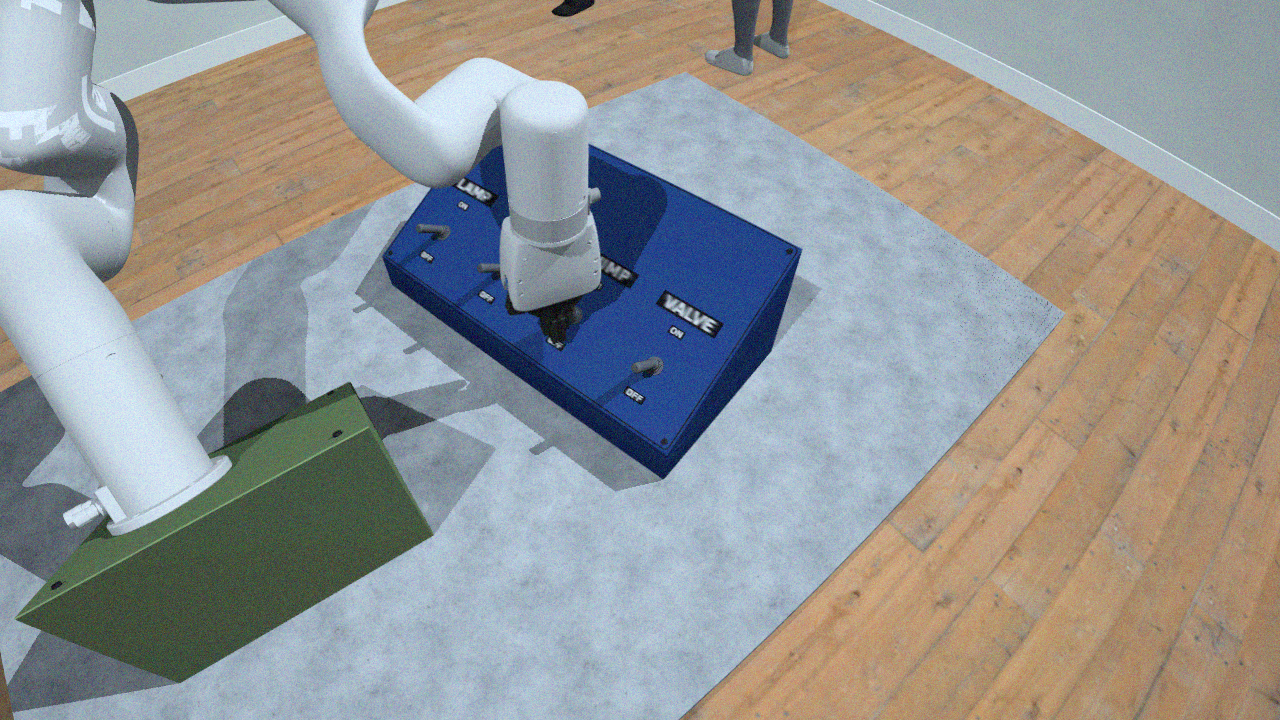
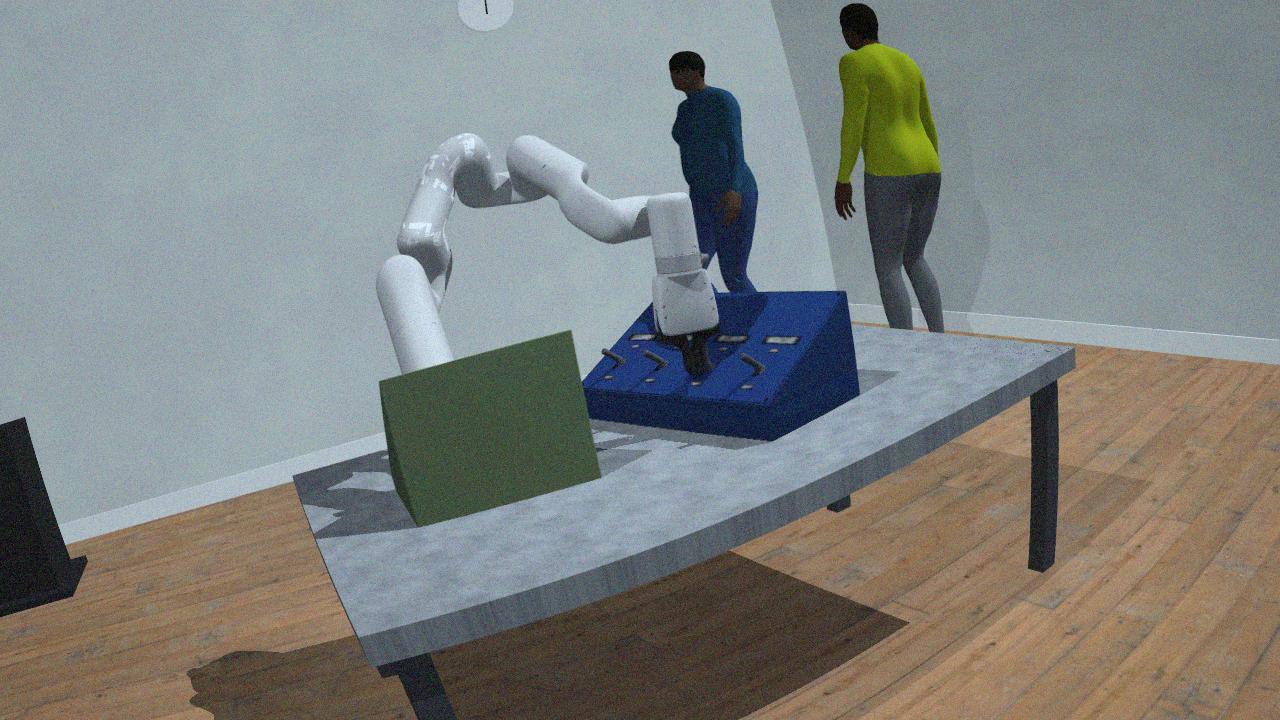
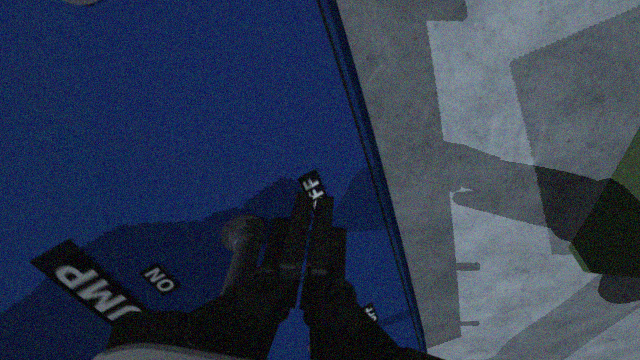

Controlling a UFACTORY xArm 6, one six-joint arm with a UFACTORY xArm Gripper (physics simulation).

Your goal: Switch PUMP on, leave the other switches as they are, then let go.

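Pixels of known places: gripper, between the fingertips: [image 1: 555,333] [image 2: 695,373] [image 3: 311,217]; arm's base, origin of its link: [image 1: 173,497] [image 2: 443,412].
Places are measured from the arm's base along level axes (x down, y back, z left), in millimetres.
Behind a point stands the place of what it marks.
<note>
The blue switch panel [image 1: 716,250] @[z -127, x -28, y -616 mm] [image 2: 805,344] @[z -216, x 14, y -549 mm] [image 3: 200,100] @[z -113, x 50, y -463 mm] stands on the table. My gripper [image 1: 558,336] @[z -54, x 44, y -430 mm] [image 2: 698,371] @[z -54, x 44, y -430 mm] [image 3: 311,217] @[z -54, x 44, y -430 mm] is shut and empty, low over the panel by the PUMP switch's OFF label [image 3: 313,187] @[z -57, x 62, y -430 mm]. The PUMP switch [image 3: 244,232] @[z -54, x 37, y -460 mm] is just beside the fingers, toward its ON label [image 3: 160,279] @[z -41, x 22, y -504 mm]; its lever's end is hidden under the gripper, so its setting cannot be told. The levers of LAMP [image 1: 433,230] @[z 181, x 24, y -407 mm] [image 2: 612,357] @[z 182, x 28, y -404 mm], a second switch [image 1: 488,267] @[z 62, x 14, y -419 mm] [image 2: 655,360] @[z 65, x 31, y -427 mm] and VALVE [image 1: 647,365] @[z -173, x 19, y -465 mm] [image 2: 752,363] @[z -173, x 28, y -466 mm] lean toward OFF.
A green block [image 1: 295,528] @[z -117, x -12, y -88 mm] [image 2: 492,429] @[z -112, x 21, y -40 mm] stands under the arm's base on the grey table [image 1: 895,340] @[z -311, x 139, y -830 mm] [image 2: 716,483] @[z -316, x 139, y -272 mm], in front and to the left of the panel. The white arm [image 1: 384,116] @[z -10, x -269, y -319 mm] [image 2: 599,210] @[z -25, x -255, y -325 mm] reaches over to the panel. Two people [image 2: 716,161] [image 2: 895,134] stand behind the table.
</note>
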